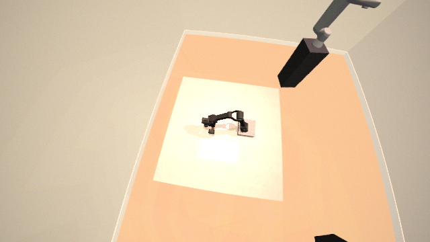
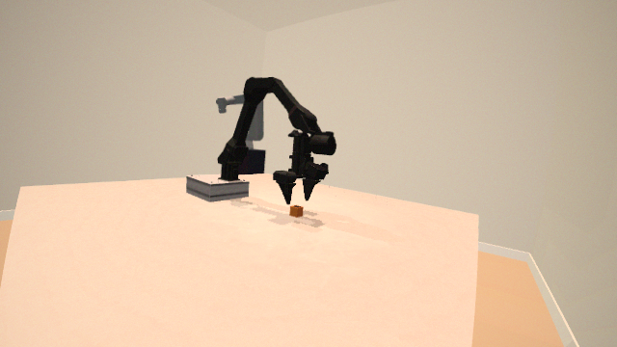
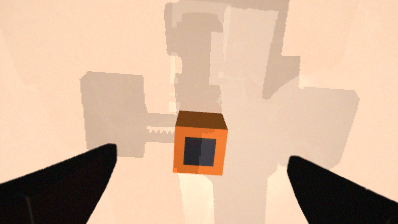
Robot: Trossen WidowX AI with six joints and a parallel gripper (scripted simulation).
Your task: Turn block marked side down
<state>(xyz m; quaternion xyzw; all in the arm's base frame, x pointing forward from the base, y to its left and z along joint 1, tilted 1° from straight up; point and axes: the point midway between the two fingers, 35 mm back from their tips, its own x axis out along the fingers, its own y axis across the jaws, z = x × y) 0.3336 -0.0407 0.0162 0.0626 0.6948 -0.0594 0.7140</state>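
Right now the block is 2 cm below my gripper tip.
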